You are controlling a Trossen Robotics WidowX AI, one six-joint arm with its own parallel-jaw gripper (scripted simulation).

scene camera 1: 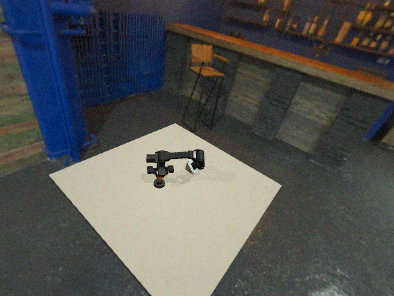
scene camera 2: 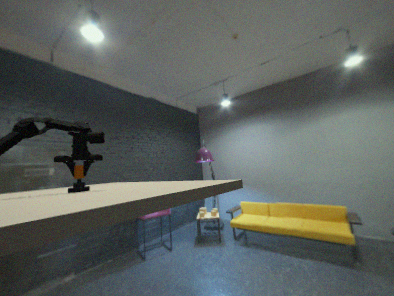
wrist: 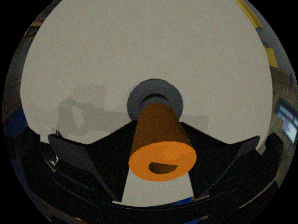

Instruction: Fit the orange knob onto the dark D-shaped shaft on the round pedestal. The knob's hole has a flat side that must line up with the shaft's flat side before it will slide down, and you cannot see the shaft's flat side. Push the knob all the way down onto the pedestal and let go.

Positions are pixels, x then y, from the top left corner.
Labels:
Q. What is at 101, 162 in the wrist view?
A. The gripper.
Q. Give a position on a round pedestal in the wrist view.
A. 147, 92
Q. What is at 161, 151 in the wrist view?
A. An orange knob.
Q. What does the gripper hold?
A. An orange knob.

